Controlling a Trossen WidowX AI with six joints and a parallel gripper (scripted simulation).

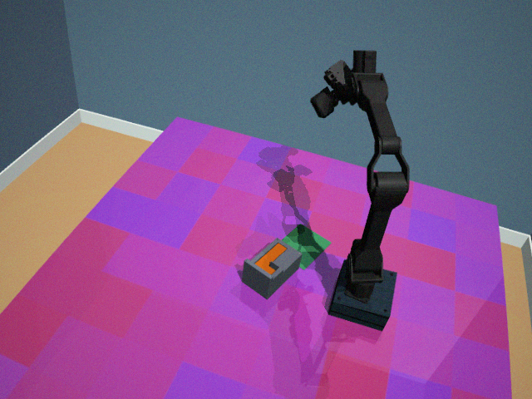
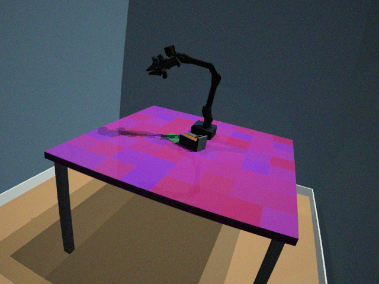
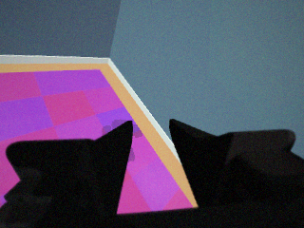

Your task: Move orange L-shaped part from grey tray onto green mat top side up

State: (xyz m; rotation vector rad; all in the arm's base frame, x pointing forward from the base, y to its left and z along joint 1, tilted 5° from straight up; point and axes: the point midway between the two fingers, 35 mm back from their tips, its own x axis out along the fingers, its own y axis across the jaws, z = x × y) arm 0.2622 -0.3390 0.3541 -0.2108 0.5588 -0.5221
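My gripper tip is now 370 mm to the right of the orange L-shaped part, 360 mm above it and 60 mm past it. The rest, counted from my gripper tip: green mat (420 mm below, 210 mm to the left, 90 mm behind).
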